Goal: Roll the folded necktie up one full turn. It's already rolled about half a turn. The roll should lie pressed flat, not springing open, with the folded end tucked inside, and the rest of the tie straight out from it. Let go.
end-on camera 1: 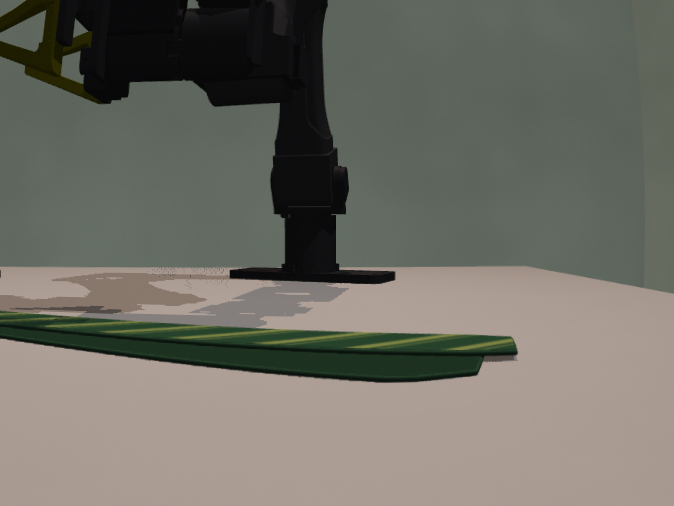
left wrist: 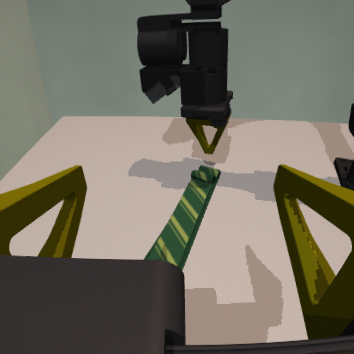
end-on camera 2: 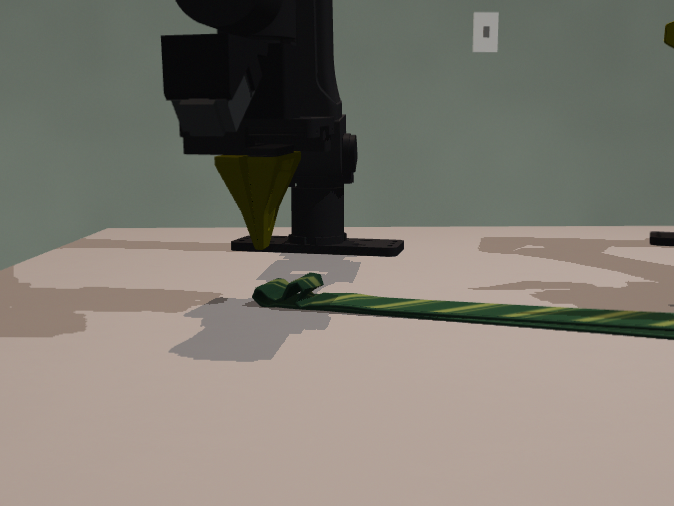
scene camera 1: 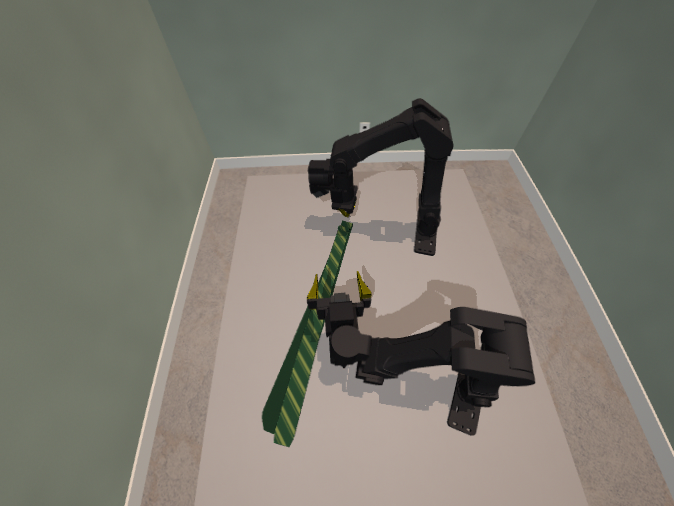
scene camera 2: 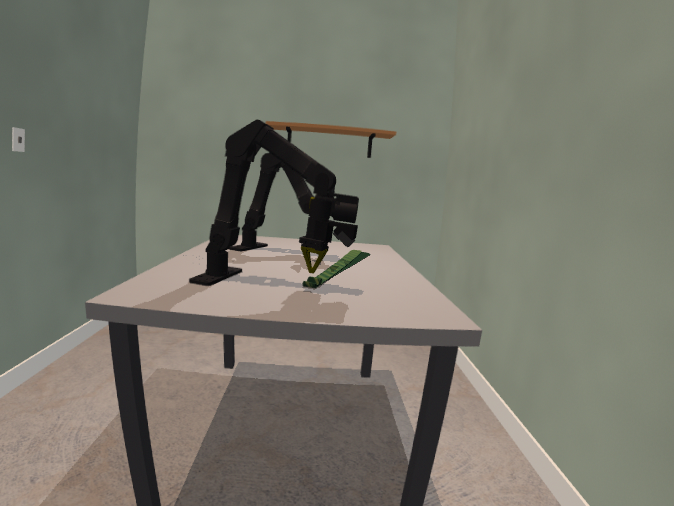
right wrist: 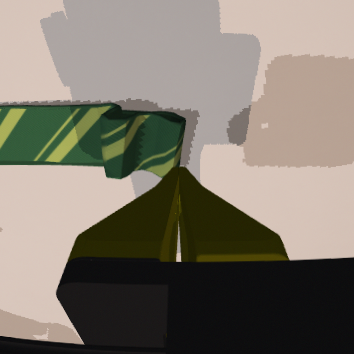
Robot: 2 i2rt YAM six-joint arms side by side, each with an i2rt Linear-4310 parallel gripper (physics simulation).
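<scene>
The green necktie with yellow stripes [scene camera 1: 296,392] [scene camera 2: 342,265] [end-on camera 1: 272,342] [end-on camera 2: 489,312] [left wrist: 181,227] [right wrist: 50,135] lies lengthwise on the table. Its small roll [scene camera 1: 346,224] [end-on camera 2: 269,290] [left wrist: 204,175] [right wrist: 145,140] is at the narrow end; in end-on camera 2 it is loose, its folded end lifted off the tie with a gap under it. My right gripper [scene camera 1: 346,215] [scene camera 2: 311,271] [end-on camera 2: 261,248] [left wrist: 208,152] [right wrist: 178,177] is shut and empty, its tips a little above the table near the roll. My left gripper [scene camera 1: 337,274] [left wrist: 179,175] is open and empty, raised above the tie's middle.
The arms' base plates [scene camera 1: 424,245] [scene camera 1: 463,422] stand on the table [scene camera 1: 381,468] [scene camera 2: 283,326], to the right of the tie in scene camera 1. The tie's wide end shows a darker green layer [scene camera 1: 277,403] [end-on camera 1: 381,367] beside the striped one. A wooden shelf [scene camera 2: 332,129] hangs on the wall.
</scene>
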